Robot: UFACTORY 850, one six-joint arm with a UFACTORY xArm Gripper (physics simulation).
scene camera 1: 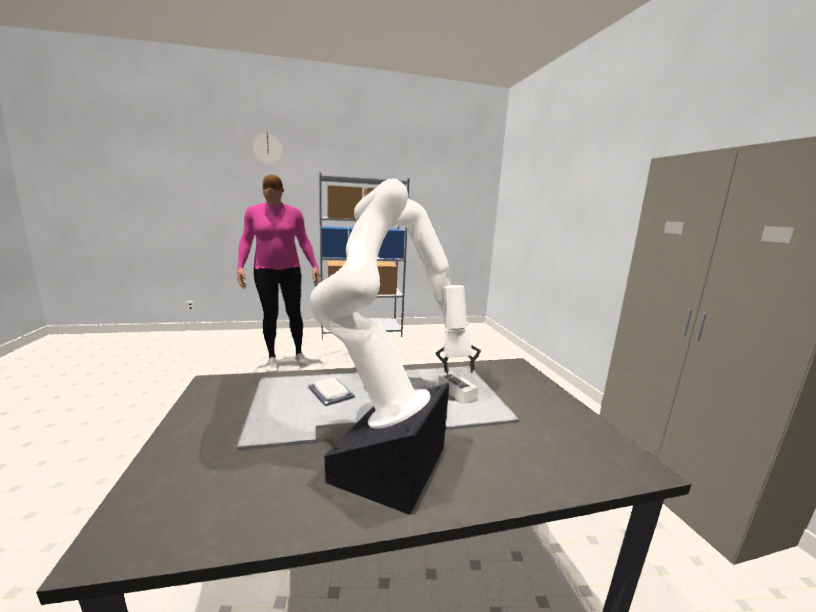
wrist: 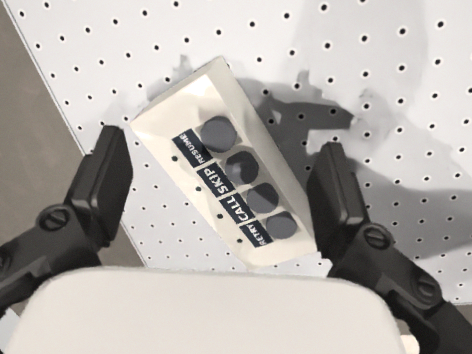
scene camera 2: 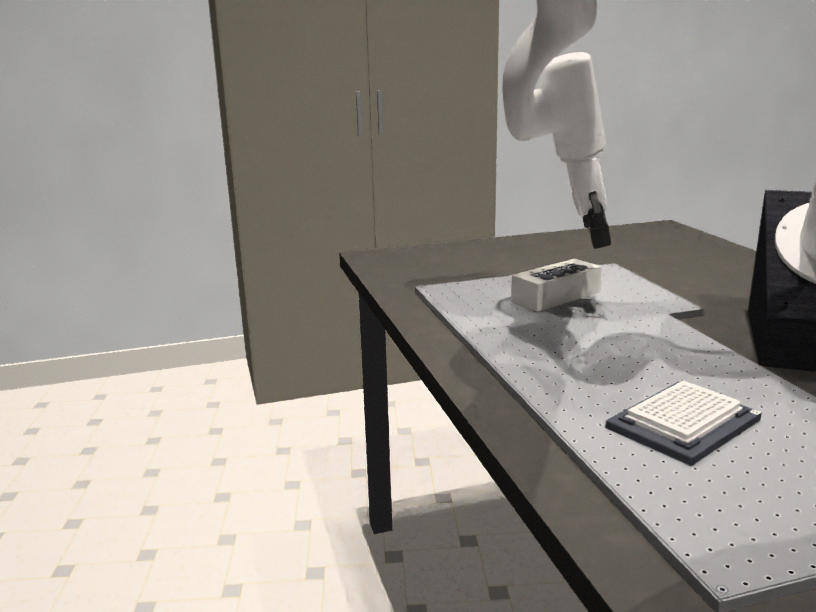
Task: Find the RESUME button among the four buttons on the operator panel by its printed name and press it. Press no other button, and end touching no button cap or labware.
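The operator panel (scene camera 1: 464, 389) (scene camera 2: 556, 289) (wrist: 225, 95) is a pale box on the perforated board. In the wrist view four dark round caps run along it, each beside a printed label. The RESUME button (wrist: 218, 134) is at the upper end, followed by the SKIP button (wrist: 242, 168), the CALL button (wrist: 262, 198) and the RETRY button (wrist: 281, 225). My gripper (scene camera 1: 459, 368) (scene camera 2: 599, 246) (wrist: 223, 156) is wide open and empty, above the panel and apart from it. In the wrist view its fingers stand to either side of the panel.
A white well plate (scene camera 1: 329, 387) (scene camera 2: 685, 409) sits on a dark holder (scene camera 2: 692, 454) on the perforated board (scene camera 1: 283, 421) (scene camera 2: 725, 527) (wrist: 400, 125). The board lies on a dark table (scene camera 1: 230, 513) (scene camera 2: 461, 260). A person (scene camera 1: 276, 237) stands behind the table. A cabinet (scene camera 1: 698, 329) (scene camera 2: 296, 197) stands nearby.
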